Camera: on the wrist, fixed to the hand. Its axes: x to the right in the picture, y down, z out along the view.
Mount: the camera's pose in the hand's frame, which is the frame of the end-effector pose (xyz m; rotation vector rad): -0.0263 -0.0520 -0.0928 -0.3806 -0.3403 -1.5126
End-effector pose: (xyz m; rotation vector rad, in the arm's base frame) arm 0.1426 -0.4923 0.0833 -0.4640 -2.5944 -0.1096
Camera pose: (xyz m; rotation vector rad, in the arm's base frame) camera 0.1890 -0.5641 0.1519 -1.4778 2.5055 1.0305
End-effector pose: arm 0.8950 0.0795 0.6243 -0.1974 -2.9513 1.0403
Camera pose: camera 0.9194 0.0941 0.7301 1.9369 -2.2733 0.2356
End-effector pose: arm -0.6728 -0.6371 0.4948 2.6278 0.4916 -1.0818
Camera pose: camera -0.6528 -0.5621 0.5721 1.3589 2.4083 -1.4166
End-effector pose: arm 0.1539 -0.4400 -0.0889 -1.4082 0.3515 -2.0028
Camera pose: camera 0.0562 -0.3977 -0.1150 1.6468 0.4912 1.6780
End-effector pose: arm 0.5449 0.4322 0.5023 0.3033 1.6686 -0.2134
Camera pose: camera 0.4435 0.4102 0.5376 -1.2718 1.2432 -0.9691
